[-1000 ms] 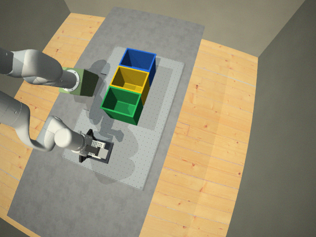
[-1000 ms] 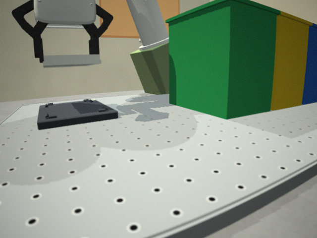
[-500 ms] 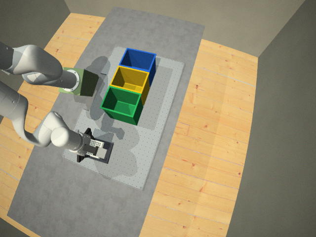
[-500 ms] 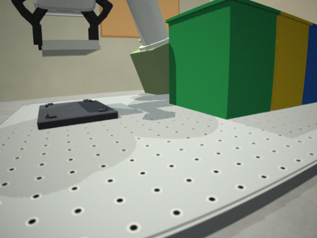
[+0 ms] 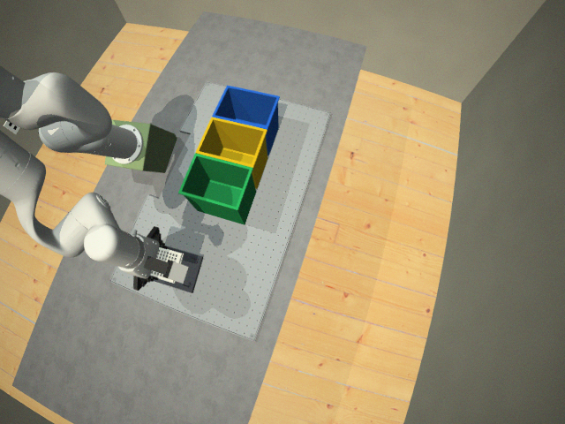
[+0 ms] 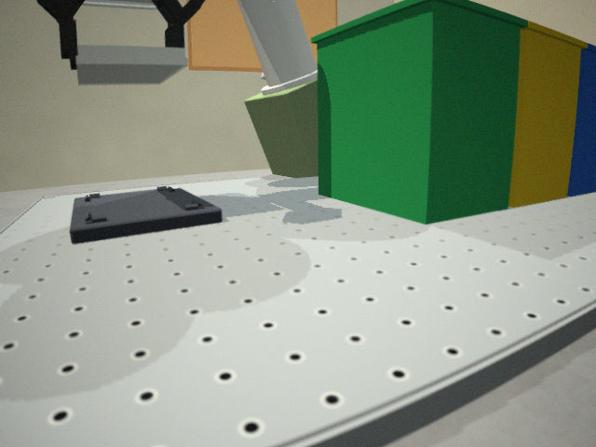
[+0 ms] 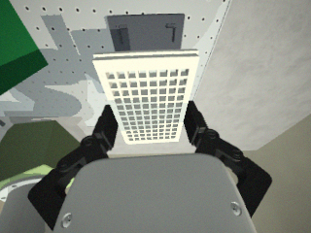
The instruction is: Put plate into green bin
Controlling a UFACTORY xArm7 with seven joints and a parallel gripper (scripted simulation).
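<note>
My hand is 110 mm short of the green bin, 250 mm to the right of it and 60 mm above it. From my hand the other things lie so: yellow bin: 130 mm ahead, 380 mm to the left, 60 mm below; white 96-well plate: 10 mm below; dark plate nest: 140 mm below.
</note>
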